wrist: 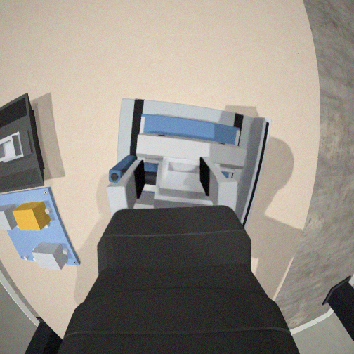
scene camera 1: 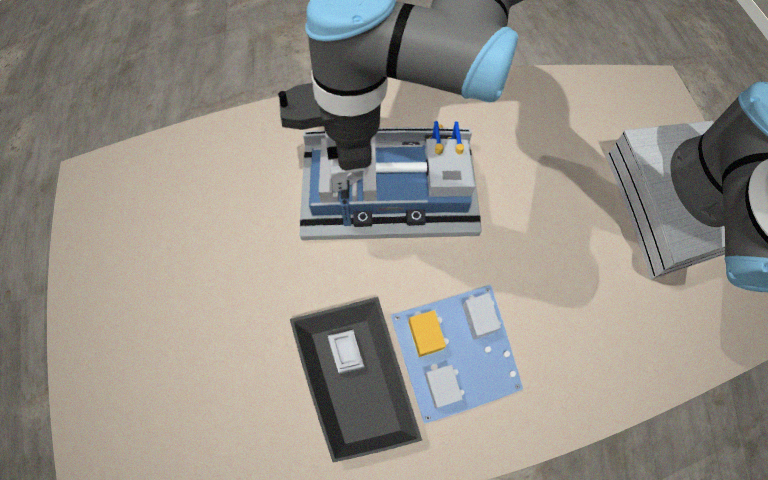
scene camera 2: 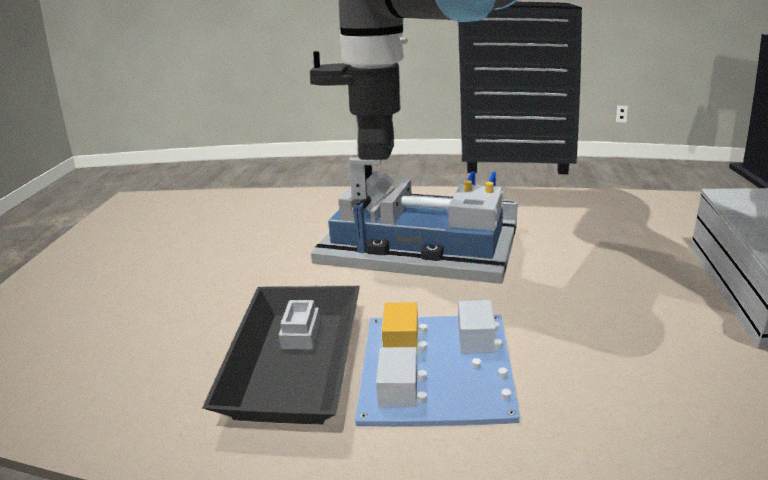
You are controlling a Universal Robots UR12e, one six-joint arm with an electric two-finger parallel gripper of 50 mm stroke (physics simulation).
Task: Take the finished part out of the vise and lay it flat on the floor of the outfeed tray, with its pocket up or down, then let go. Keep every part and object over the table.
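Places are measured from the arm's base along level axes (x ahead, y left, z up), in millimetres.
Pixels of known places: gripper, fingertip midpoint: [scene camera 1: 337, 172] [scene camera 2: 362, 191]; arm's base, origin of the base link: [scene camera 1: 705, 183].
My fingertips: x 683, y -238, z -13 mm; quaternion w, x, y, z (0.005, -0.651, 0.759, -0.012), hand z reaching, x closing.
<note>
Ahead of a thing's pixels: the offset from my fingertips to its middle. "pt": to the spot under its first point.
The finished part @[17 mm back, 12 mm right, 2 mm down] [scene camera 1: 353, 183] [scene camera 2: 380, 183] [wrist: 182, 181] is light grey with a pocket. It sits tilted between the jaws of the blue and grey vise @[85 mm back, 5 mm left, 48 mm down] [scene camera 1: 396, 195] [scene camera 2: 430, 240] [wrist: 190, 129]. Its lower edge is hidden by the jaws and finger. My gripper [scene camera 1: 344, 183] [scene camera 2: 365, 193] [wrist: 171, 170] is open, pointing down at the vise, with one finger on each side of the part and gaps beside it in the wrist view. The dark outfeed tray [scene camera 1: 396, 367] [scene camera 2: 240, 350] [wrist: 37, 135] stands in front of the vise.
Another pocketed part @[76 mm ahead, 255 mm left, 68 mm down] [scene camera 1: 345, 350] [scene camera 2: 298, 325] [wrist: 10, 147] lies in the tray. Beside the tray, a blue board @[pt 105 mm back, 349 mm left, 89 mm down] [scene camera 1: 475, 367] [scene camera 2: 453, 390] [wrist: 57, 225] holds two grey blocks @[139 mm back, 276 mm left, 72 mm down] [scene camera 1: 482, 314] [scene camera 2: 476, 325] and an orange block @[49 mm back, 270 mm left, 72 mm down] [scene camera 1: 427, 332] [scene camera 2: 400, 323] [wrist: 31, 216]. A blue post stands at the vise's front.
</note>
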